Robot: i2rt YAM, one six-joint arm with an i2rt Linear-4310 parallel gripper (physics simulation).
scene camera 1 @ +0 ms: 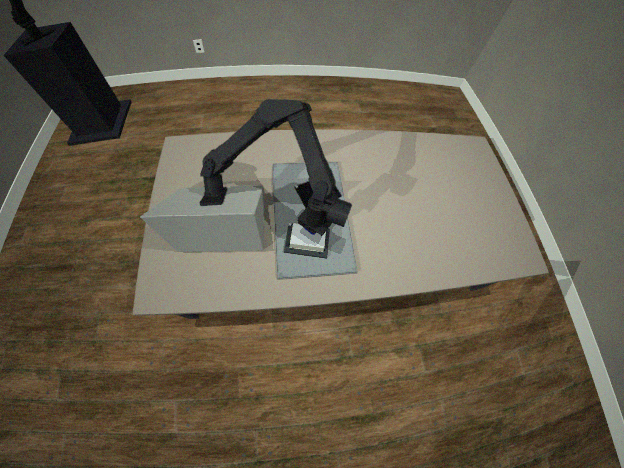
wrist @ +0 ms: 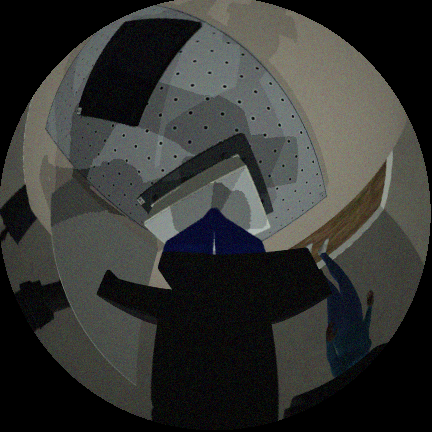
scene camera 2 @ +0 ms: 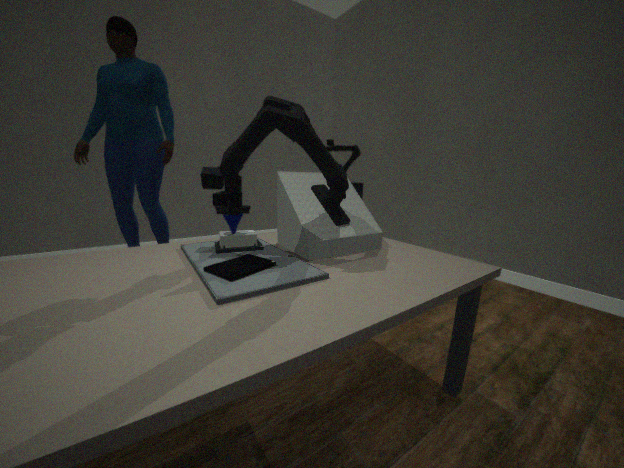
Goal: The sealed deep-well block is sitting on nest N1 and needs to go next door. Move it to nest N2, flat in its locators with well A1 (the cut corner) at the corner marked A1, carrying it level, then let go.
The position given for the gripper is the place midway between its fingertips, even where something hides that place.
The gripper [wrist: 213,213] is shut and holds nothing. Also in view: a pale grey block [wrist: 227,185].
